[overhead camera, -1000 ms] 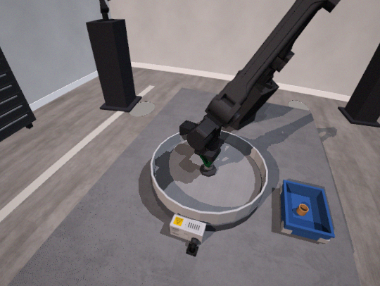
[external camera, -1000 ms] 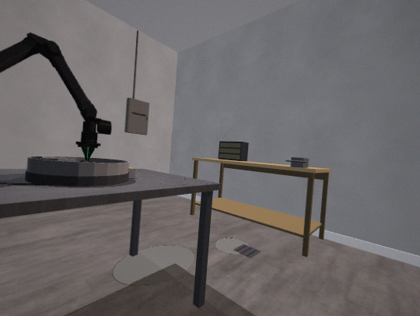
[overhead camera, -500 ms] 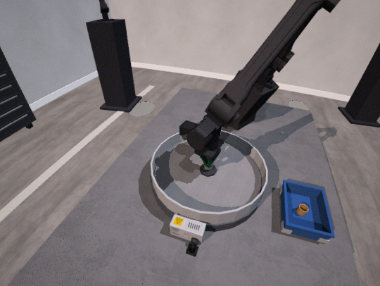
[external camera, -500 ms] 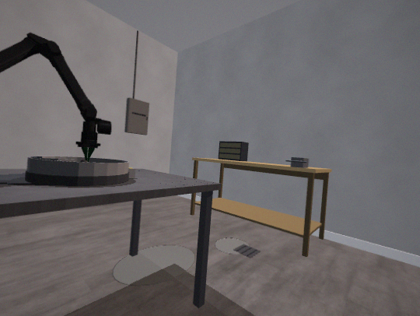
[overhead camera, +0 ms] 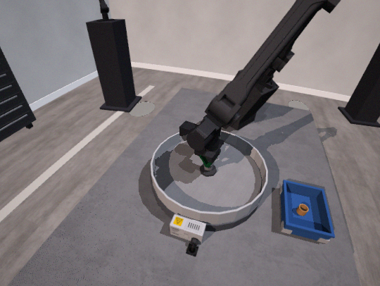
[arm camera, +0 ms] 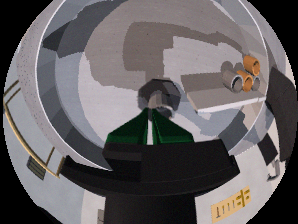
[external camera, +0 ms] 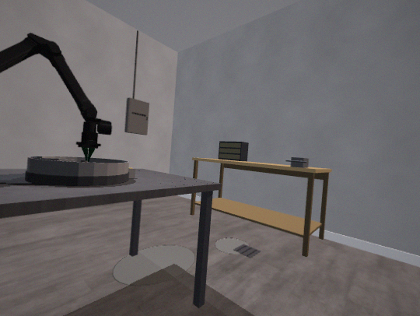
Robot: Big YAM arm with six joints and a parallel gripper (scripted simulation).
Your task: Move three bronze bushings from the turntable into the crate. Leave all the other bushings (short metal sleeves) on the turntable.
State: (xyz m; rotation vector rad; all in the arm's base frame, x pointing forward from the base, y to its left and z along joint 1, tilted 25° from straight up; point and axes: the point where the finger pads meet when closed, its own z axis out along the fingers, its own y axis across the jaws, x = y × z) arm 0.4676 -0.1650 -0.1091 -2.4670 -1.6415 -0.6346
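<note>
The round turntable lies 1 cm behind my hand and 4 cm below it. The rest, counted from my hand: blue crate (8 cm ahead, 35 cm to the left, 7 cm below).
</note>
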